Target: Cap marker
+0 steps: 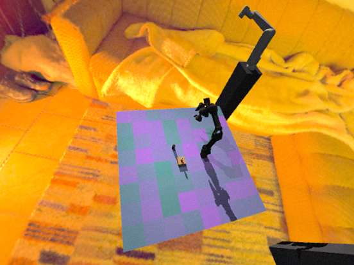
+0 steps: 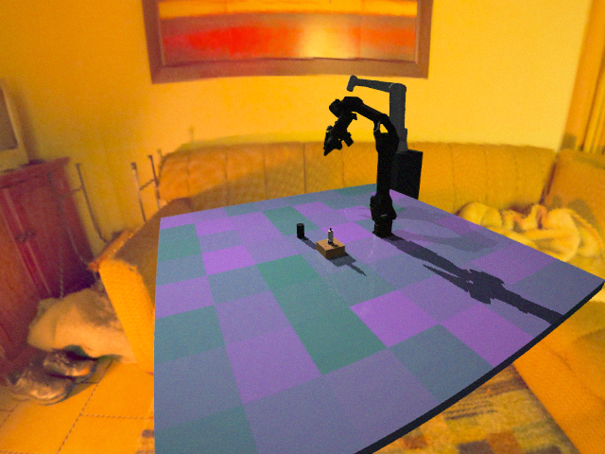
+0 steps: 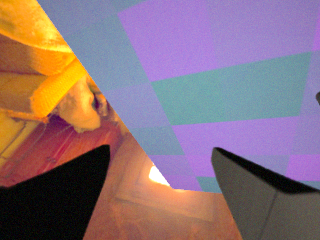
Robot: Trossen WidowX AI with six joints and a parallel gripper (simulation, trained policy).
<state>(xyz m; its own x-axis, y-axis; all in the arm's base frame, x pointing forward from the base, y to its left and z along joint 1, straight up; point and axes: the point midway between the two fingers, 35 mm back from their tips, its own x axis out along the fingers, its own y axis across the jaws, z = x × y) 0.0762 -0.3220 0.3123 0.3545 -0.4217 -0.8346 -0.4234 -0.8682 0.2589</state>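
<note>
My gripper tip is now 22 cm short of the dark cap, 21 cm to the right of it and 26 cm above it. Round my gripper tip: tan holder block: 17 cm ahead, 37 cm to the left, 27 cm below.
</note>
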